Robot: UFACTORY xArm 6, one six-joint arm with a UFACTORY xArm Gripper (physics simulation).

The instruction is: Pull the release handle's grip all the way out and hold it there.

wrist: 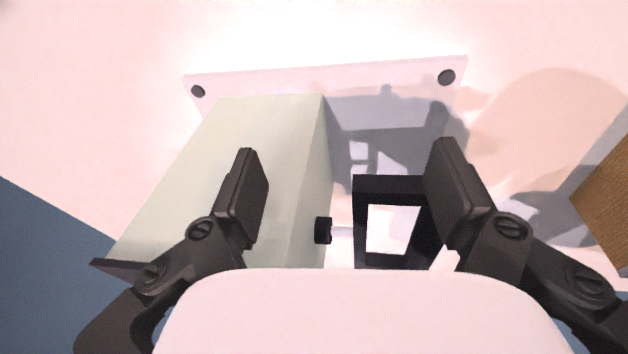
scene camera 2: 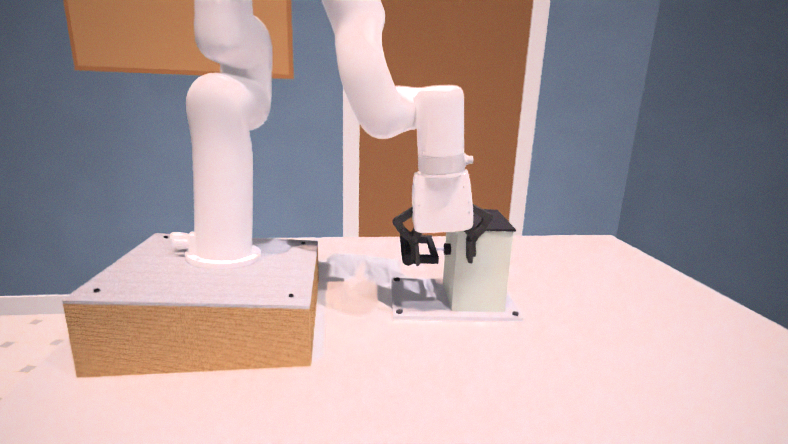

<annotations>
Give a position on a base plate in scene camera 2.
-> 412,298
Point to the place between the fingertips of my gripper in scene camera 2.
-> At 443,262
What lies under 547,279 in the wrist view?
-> My gripper.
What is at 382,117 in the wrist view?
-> A base plate.
</annotations>
